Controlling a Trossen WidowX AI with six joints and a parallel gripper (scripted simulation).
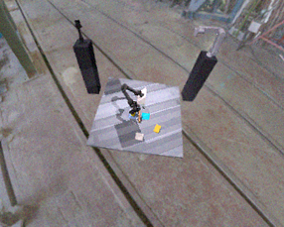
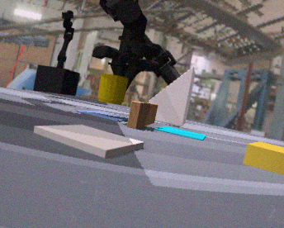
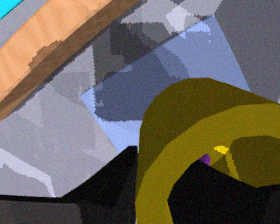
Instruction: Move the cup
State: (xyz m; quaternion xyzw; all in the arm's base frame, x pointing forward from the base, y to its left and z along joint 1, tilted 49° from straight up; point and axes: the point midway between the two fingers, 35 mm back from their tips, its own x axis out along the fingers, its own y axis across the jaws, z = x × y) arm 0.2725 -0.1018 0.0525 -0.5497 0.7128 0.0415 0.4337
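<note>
My gripper tip is 20 mm short of the cyan pad, 170 mm to the right of it and 80 mm above it. Also, from my gripper tip: purple marble: 20 mm ahead, 30 mm to the right, 20 mm below; then yellow cup: 20 mm ahead, 20 mm to the right; then pale blue pad: 20 mm ahead, 20 mm to the right, 80 mm below.
</note>
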